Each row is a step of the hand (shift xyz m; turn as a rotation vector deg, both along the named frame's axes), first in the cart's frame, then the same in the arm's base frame.
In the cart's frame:
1: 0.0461 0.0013 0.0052 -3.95 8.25 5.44
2: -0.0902 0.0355 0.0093 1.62 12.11 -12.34
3: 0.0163 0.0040 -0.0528 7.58 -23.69 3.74
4: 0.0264 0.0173 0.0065 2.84 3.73 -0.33
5: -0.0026 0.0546 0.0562 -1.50 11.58 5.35
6: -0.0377 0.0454 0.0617 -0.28 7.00 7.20
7: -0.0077 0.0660 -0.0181 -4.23 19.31 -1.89
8: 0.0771 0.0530 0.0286 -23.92 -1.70 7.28
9: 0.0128 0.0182 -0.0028 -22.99 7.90 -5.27
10: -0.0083 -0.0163 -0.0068 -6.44 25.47 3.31
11: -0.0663 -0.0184 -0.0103 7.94 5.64 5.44
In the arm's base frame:
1: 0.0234 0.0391 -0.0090 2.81 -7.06 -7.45
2: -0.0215 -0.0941 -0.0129 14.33 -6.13 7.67
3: 0.0281 0.0064 0.0473 -16.07 19.04 3.42
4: 0.0254 0.0142 -0.0138 4.55 0.46 -1.10
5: 0.0245 -0.0246 -0.0703 6.76 -6.70 -8.62
6: -0.0027 -0.0492 -0.0697 3.17 -3.11 -9.01
7: 0.0541 -0.0424 -0.0033 13.75 -13.75 -4.03
8: 0.0733 0.0412 -0.0501 -16.05 -18.73 -4.43
9: 0.0220 0.0012 -0.0042 -4.02 -24.17 4.29
10: -0.0152 0.0006 0.0123 15.88 -18.27 -10.73
11: -0.0459 -0.0480 0.0209 6.91 4.40 -7.57

